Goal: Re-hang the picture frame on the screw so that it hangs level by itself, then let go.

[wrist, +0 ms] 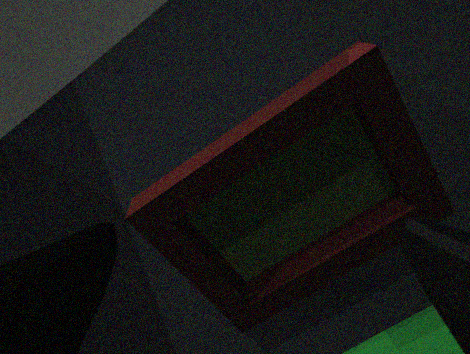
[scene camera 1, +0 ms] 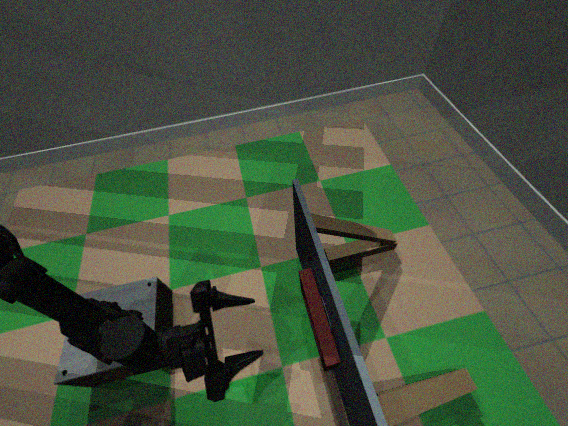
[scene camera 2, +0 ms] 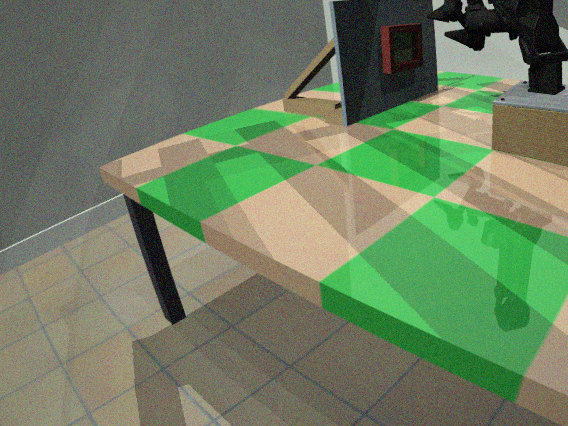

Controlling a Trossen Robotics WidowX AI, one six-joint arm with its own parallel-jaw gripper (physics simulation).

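Observation:
The red picture frame is against the front of the dark upright board, above the table top. In scene camera 2 its edges look roughly level with the board; it appears slanted in the wrist view, as does the board's top edge. The screw does not show; the spot behind the frame is hidden. My gripper is open and empty. It stands back from the frame, facing it, with a gap between fingertips and frame.
Wooden braces support the board from behind, and another wooden foot shows behind it. The arm's base plate sits on a wooden block. The green and tan checkered table carries strong shadows.

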